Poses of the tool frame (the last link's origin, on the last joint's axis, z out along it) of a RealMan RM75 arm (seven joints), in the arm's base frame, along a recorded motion.
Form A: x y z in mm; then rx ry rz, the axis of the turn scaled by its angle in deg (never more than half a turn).
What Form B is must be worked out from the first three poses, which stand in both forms.
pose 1, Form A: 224.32, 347.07, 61.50, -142.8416, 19.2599, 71.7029
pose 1, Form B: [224.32, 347.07, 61.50], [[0.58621, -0.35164, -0.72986], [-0.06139, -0.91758, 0.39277], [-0.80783, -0.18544, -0.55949]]
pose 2, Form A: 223.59, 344.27, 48.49, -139.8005, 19.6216, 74.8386
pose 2, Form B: [223.59, 344.27, 48.49], [[0.54552, -0.37015, -0.75193], [-0.04640, -0.90915, 0.41388], [-0.83681, -0.19090, -0.51313]]
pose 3, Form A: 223.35, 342.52, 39.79, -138.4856, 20.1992, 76.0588
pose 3, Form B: [223.35, 342.52, 39.79], [[0.52760, -0.38230, -0.75861], [-0.04447, -0.90422, 0.42475], [-0.84833, -0.19036, -0.49406]]
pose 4, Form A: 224.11, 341.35, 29.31, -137.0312, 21.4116, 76.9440
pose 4, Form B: [224.11, 341.35, 29.31], [[0.51034, -0.40218, -0.76014], [-0.04828, -0.89591, 0.44160], [-0.85862, -0.18866, -0.47663]]
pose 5, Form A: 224.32, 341.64, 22.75, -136.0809, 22.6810, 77.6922
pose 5, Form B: [224.32, 341.64, 22.75], [[0.49586, -0.41873, -0.76078], [-0.05635, -0.88974, 0.45298], [-0.86657, -0.18175, -0.46478]]
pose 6, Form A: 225.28, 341.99, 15.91, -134.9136, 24.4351, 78.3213
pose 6, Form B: [225.28, 341.99, 15.91], [[0.47988, -0.44132, -0.75825], [-0.06813, -0.88041, 0.46930], [-0.87468, -0.17355, -0.45256]]
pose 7, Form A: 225.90, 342.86, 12.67, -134.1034, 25.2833, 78.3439
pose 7, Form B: [225.90, 342.86, 12.67], [[0.47370, -0.45500, -0.75404], [-0.07162, -0.87327, 0.48195], [-0.87777, -0.17429, -0.44625]]
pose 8, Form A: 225.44, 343.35, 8.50, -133.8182, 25.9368, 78.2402
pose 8, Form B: [225.44, 343.35, 8.50], [[0.47145, -0.46318, -0.75047], [-0.07684, -0.86931, 0.48826], [-0.87854, -0.17253, -0.44542]]
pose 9, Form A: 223.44, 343.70, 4.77, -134.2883, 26.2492, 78.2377
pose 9, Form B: [223.44, 343.70, 4.77], [[0.47241, -0.46209, -0.75054], [-0.08408, -0.87129, 0.48352], [-0.87736, -0.16531, -0.45045]]
